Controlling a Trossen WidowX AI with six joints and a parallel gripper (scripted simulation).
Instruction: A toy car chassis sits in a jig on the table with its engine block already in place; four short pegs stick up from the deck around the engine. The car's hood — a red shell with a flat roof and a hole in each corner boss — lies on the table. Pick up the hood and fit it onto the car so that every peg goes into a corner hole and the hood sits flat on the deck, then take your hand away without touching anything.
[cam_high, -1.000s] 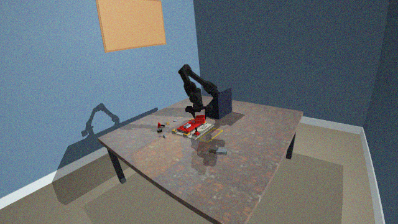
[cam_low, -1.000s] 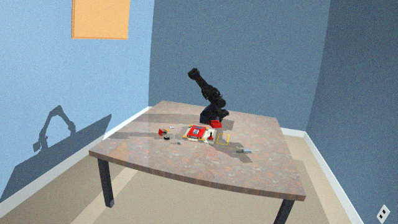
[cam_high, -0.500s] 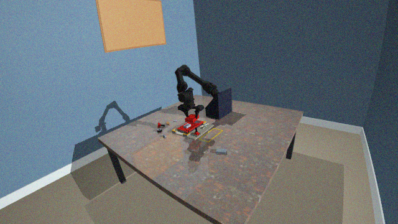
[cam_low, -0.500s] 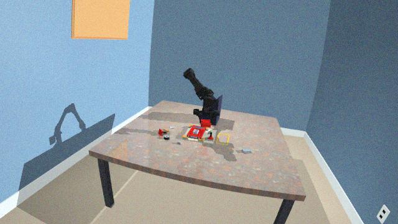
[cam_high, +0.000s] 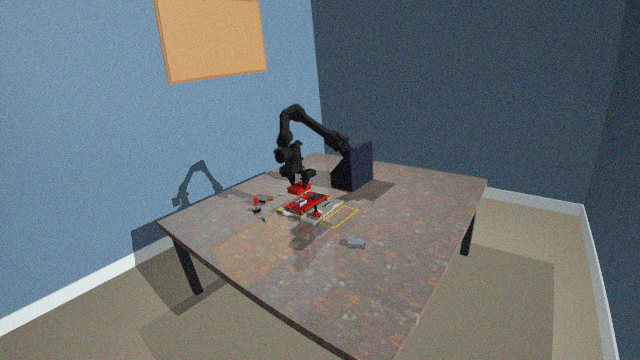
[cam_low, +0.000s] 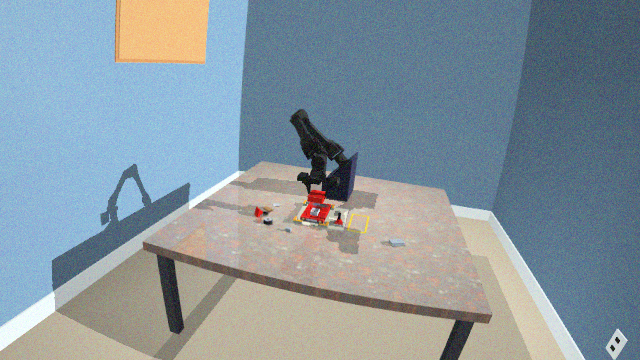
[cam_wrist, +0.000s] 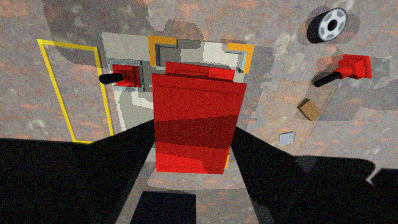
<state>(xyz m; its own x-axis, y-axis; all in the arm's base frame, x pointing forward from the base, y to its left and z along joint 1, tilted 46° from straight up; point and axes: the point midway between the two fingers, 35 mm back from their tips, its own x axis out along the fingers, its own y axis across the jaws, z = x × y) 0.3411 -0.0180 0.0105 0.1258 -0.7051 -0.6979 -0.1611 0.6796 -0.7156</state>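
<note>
Right now the grey engine block is 8 cm below my gripper tip. From my gripper tip the other things lie so: red hood: 1 cm above; white jig: 10 cm below, 3 cm behind, 1 cm to the left.
</note>
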